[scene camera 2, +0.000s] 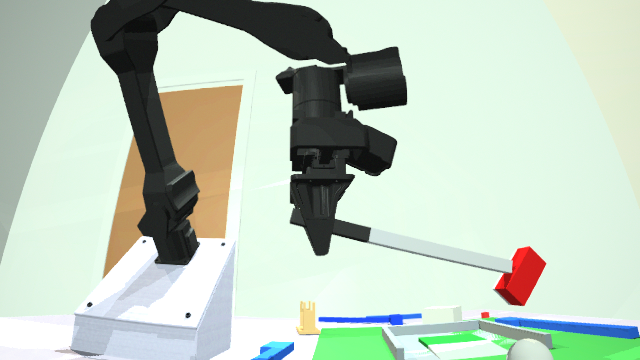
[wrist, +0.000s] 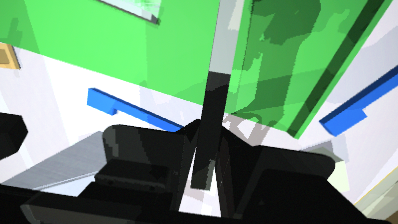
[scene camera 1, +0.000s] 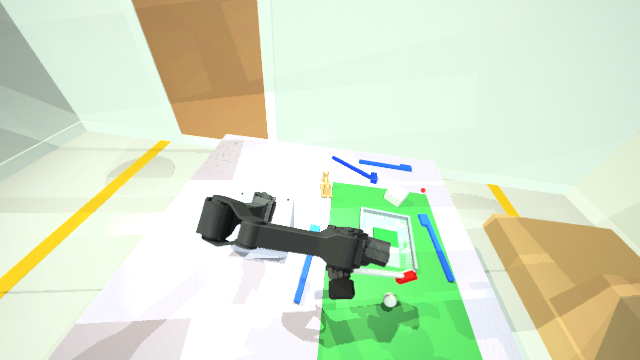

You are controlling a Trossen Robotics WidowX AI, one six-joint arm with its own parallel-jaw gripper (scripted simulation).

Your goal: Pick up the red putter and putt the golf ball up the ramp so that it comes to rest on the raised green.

Labels:
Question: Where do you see a ramp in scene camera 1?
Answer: At 381, 230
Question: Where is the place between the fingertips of the gripper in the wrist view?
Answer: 206, 124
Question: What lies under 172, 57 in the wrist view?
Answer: A green mat.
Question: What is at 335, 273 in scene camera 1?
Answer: The gripper.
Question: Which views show the gripper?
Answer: Scene camera 2, the wrist view and scene camera 1: all of them.

